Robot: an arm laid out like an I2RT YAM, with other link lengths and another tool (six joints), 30 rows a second.
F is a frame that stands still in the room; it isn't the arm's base.
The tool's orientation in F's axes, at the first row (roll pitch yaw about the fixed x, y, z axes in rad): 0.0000, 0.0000, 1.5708
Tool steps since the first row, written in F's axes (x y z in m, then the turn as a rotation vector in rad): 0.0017, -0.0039, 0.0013, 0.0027, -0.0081, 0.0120; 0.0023, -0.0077, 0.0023, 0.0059, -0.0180, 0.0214; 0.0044, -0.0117, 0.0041, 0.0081, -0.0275, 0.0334; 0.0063, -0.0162, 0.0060, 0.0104, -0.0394, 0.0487; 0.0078, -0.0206, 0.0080, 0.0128, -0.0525, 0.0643; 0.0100, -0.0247, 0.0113, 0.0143, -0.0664, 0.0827; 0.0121, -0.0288, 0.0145, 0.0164, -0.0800, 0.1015; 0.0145, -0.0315, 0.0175, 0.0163, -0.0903, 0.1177
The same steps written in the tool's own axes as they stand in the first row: -0.0039, -0.0017, 0.0013, -0.0081, -0.0027, 0.0120; -0.0077, -0.0023, 0.0023, -0.0180, -0.0059, 0.0214; -0.0117, -0.0044, 0.0041, -0.0275, -0.0081, 0.0334; -0.0162, -0.0063, 0.0060, -0.0394, -0.0104, 0.0487; -0.0206, -0.0078, 0.0080, -0.0525, -0.0128, 0.0643; -0.0247, -0.0100, 0.0113, -0.0664, -0.0143, 0.0827; -0.0288, -0.0121, 0.0145, -0.0800, -0.0164, 0.1015; -0.0315, -0.0145, 0.0175, -0.0903, -0.0163, 0.1177
